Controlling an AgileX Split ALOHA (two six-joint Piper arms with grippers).
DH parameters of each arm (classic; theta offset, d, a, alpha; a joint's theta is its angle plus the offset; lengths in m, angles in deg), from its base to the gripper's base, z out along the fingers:
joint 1: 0 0.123 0 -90
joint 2: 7.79 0 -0.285 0
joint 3: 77.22 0 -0.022 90
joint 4: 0 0.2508 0 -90
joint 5: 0 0 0.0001 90
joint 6: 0 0.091 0 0
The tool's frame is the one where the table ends.
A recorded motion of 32 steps. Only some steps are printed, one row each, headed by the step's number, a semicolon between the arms.
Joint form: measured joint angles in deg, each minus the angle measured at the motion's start. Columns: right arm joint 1, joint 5, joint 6, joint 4, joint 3, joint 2; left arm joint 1, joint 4, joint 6, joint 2, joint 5, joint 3.
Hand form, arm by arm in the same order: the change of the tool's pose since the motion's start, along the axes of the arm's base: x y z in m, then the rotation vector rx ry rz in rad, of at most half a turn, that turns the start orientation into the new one. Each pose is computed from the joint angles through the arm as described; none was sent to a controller.
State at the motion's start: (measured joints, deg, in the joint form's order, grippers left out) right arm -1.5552 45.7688 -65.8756 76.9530 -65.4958 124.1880; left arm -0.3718 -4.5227 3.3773 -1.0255 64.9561 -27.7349
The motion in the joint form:
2: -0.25 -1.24 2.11 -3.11 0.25 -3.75; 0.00 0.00 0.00 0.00 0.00 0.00
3: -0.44 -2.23 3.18 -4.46 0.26 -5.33; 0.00 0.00 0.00 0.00 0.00 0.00
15: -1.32 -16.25 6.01 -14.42 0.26 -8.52; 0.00 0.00 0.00 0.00 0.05 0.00
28: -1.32 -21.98 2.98 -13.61 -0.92 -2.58; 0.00 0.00 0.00 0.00 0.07 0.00
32: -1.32 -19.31 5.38 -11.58 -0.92 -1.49; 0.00 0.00 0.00 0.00 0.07 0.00
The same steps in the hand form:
2: -0.0007 -0.0039 0.0212 -0.0403 -0.0401 0.0010; 0.0000 0.0000 0.0000 0.0000 0.0000 0.0000
3: -0.0005 -0.0067 0.0301 -0.0632 -0.0592 -0.0078; 0.0000 0.0000 0.0000 0.0000 0.0000 0.0000
15: 0.0070 -0.0329 0.0406 -0.3347 -0.1679 -0.0830; 0.0000 0.0000 -0.0001 0.0000 0.0009 -0.0001
28: 0.0160 -0.0403 0.0042 -0.4169 -0.1465 -0.1007; -0.0001 0.0000 -0.0001 0.0001 0.0012 -0.0001
32: 0.0140 -0.0362 -0.0023 -0.3464 -0.0844 -0.1296; -0.0001 0.0000 -0.0001 0.0001 0.0012 -0.0001

